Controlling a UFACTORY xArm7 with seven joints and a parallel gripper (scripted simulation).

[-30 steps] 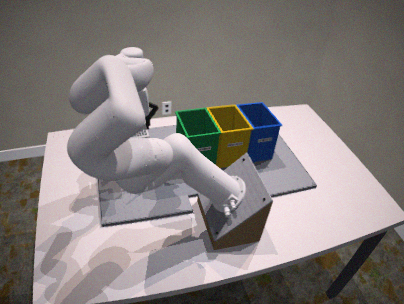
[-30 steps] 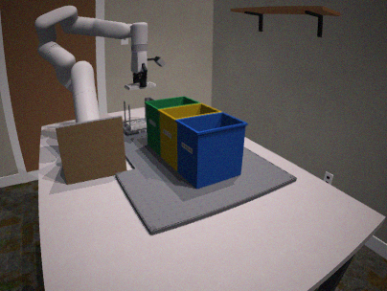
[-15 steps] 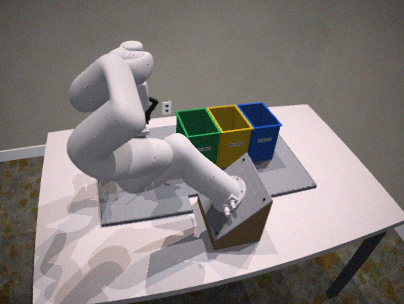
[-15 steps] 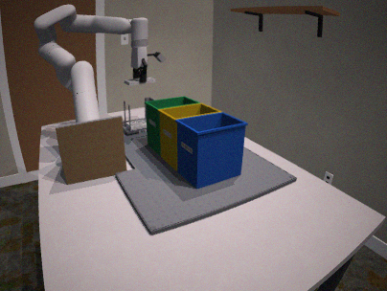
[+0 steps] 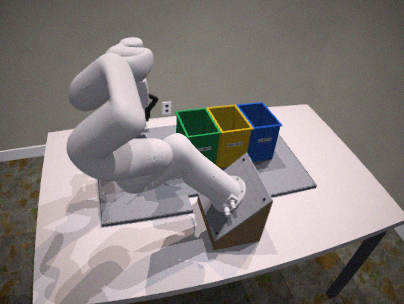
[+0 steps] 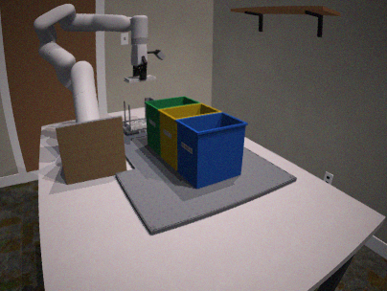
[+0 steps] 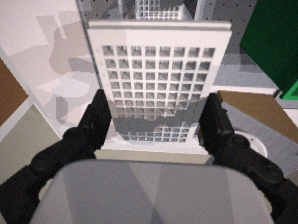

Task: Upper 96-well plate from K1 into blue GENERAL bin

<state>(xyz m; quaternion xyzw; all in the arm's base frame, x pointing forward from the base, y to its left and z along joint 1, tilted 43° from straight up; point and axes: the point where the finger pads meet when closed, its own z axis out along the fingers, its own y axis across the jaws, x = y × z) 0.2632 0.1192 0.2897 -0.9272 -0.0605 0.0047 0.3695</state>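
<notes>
The blue bin lies 10 cm ahead of my hand, 50 cm to the right of it and 17 cm below it. Also, from my hand: white 96-well plate (1 cm below); then yellow bin (9 cm ahead, 37 cm to the right, 17 cm below); then green bin (7 cm ahead, 24 cm to the right, 17 cm below).
</notes>
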